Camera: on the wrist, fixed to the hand. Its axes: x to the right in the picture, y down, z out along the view.
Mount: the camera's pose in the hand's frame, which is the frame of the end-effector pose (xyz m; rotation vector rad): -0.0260 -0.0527 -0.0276 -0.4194 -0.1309 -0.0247
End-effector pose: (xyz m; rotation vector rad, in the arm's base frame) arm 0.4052 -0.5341 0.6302 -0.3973 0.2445 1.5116
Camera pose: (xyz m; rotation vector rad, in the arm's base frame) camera 0.4587 -0.5697 0.6207 -0.6274 -0.1850 1.5560
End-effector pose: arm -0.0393 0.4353 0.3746 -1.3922 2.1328 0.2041
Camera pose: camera 0.0039 0.4207 0.4208 -1.5821 2.0363 0.7475
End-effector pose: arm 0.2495 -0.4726 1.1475 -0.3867 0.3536 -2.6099
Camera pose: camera 0.2405 -0.4100 1.1330 -0.7006 0.8582 -2.5067
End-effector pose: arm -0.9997 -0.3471 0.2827 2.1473 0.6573 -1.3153
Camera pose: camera -1.0266 -0.2932 0.3070 1.7079 0.8248 -1.1940
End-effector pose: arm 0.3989 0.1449 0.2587 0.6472 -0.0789 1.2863
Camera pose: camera 0.4306 0.1290 0.2043 0.3681 -0.4352 1.1557
